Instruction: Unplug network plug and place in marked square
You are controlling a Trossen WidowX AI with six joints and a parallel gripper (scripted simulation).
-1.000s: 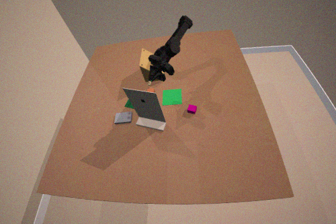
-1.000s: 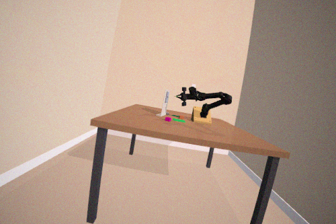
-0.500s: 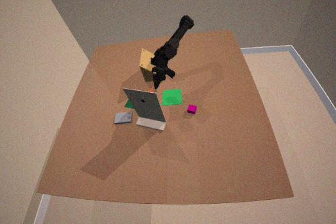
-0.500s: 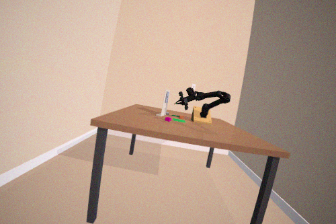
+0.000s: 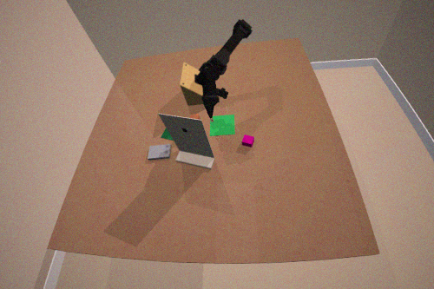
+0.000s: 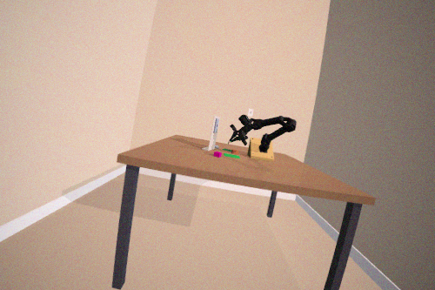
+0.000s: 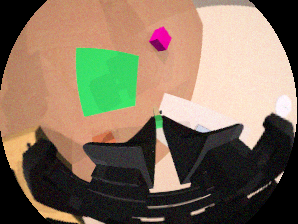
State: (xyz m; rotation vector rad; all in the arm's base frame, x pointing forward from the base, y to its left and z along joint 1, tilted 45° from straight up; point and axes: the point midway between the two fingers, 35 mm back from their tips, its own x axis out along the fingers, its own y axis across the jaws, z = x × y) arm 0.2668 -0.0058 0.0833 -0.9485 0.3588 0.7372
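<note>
Now: gripper tip 100 mm above the bright green square, 40 mm to the right of it and 30 mm past it. The rest, counted from my gripper tip: grey upright panel (130 mm ahead, 90 mm to the right, 20 mm above); then flat grey block (270 mm to the right, 90 mm below, 80 mm ahead); then network plug (right at my gripper tip).
</note>
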